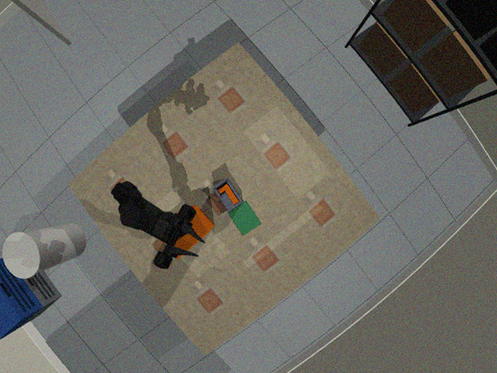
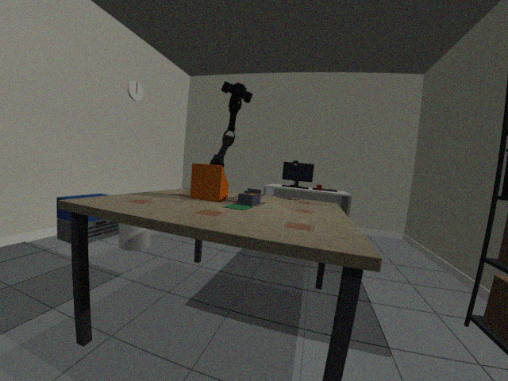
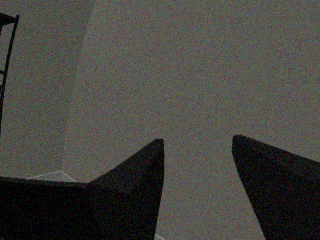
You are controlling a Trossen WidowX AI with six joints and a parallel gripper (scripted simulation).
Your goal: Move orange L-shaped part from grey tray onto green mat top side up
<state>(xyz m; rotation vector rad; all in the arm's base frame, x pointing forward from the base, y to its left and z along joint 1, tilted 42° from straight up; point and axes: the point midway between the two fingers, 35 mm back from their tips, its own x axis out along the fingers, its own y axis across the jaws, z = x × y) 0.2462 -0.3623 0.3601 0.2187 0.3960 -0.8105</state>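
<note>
The orange L-shaped part is 80 mm ahead of my gripper tip, 110 mm to the left of it and 650 mm below it. From my gripper tip the other things lie so: green mat 90 mm ahead, 60 mm to the right, 710 mm below.
</note>
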